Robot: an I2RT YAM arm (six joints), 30 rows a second.
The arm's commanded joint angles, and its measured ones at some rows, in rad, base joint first. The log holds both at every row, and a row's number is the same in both.
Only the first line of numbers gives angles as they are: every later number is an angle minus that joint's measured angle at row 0.
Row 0, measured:
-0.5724, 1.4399, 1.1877, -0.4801, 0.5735, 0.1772
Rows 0 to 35, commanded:
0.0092, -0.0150, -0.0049, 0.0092, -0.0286, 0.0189
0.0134, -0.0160, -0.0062, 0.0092, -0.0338, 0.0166
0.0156, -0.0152, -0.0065, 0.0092, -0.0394, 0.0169
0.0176, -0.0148, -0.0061, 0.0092, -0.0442, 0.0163
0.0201, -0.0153, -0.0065, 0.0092, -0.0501, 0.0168
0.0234, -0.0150, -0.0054, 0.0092, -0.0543, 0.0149
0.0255, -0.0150, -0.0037, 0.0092, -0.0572, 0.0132
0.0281, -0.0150, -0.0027, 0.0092, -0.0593, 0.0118
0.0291, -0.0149, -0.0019, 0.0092, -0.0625, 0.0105
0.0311, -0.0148, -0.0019, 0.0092, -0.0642, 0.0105
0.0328, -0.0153, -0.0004, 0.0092, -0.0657, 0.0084
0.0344, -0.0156, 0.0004, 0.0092, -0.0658, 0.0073
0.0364, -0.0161, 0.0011, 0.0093, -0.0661, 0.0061
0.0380, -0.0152, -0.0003, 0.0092, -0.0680, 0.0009
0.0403, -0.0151, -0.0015, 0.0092, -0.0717, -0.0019
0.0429, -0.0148, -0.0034, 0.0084, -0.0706, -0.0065
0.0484, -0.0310, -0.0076, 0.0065, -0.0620, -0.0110
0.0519, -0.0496, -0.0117, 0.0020, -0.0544, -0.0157
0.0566, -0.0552, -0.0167, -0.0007, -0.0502, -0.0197
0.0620, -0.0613, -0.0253, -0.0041, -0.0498, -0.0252
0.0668, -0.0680, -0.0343, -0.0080, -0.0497, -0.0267
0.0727, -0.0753, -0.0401, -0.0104, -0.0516, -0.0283
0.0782, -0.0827, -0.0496, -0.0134, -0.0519, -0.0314
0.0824, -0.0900, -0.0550, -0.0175, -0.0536, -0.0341
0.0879, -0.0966, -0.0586, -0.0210, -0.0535, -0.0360
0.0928, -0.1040, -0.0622, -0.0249, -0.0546, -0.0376
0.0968, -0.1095, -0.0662, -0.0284, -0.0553, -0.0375
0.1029, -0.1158, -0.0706, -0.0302, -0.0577, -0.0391
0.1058, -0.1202, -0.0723, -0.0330, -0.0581, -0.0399
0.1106, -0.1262, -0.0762, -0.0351, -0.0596, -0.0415
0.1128, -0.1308, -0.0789, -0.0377, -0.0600, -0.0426
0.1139, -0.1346, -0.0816, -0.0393, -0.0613, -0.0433
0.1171, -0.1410, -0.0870, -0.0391, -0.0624, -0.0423
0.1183, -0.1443, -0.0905, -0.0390, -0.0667, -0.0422
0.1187, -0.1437, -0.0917, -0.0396, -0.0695, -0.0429
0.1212, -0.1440, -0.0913, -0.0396, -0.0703, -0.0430
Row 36, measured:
0.1163, -0.1400, -0.0885, -0.0305, -0.0686, -0.0412
